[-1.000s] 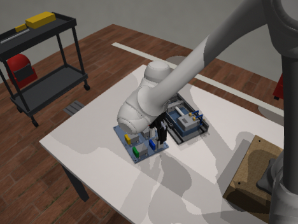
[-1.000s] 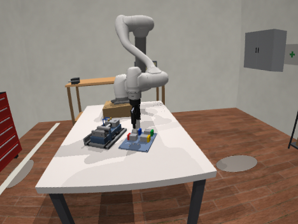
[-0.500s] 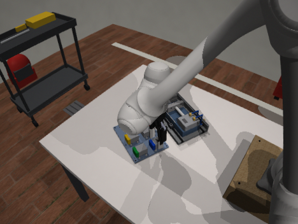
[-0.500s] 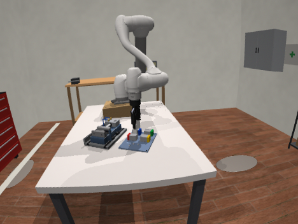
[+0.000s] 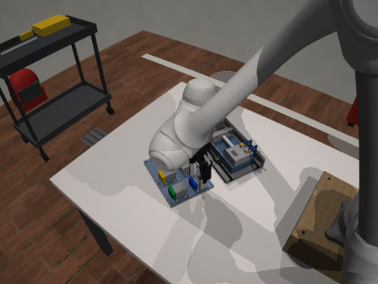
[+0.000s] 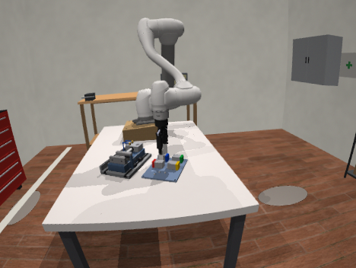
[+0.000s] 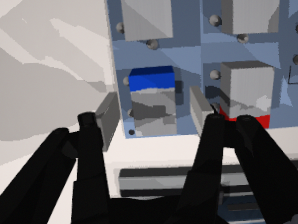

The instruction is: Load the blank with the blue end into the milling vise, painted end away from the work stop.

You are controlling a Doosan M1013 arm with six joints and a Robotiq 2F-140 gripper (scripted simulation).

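Right now my hand is 3 cm above the blue-ended blank. Round my hand: red-ended blank: 9 cm ahead, 3 cm to the right, 3 cm below; then green blank: 9 cm to the left, 3 cm below, 3 cm ahead; then infeed plate: 10 cm ahead, 6 cm below, 2 cm to the left.
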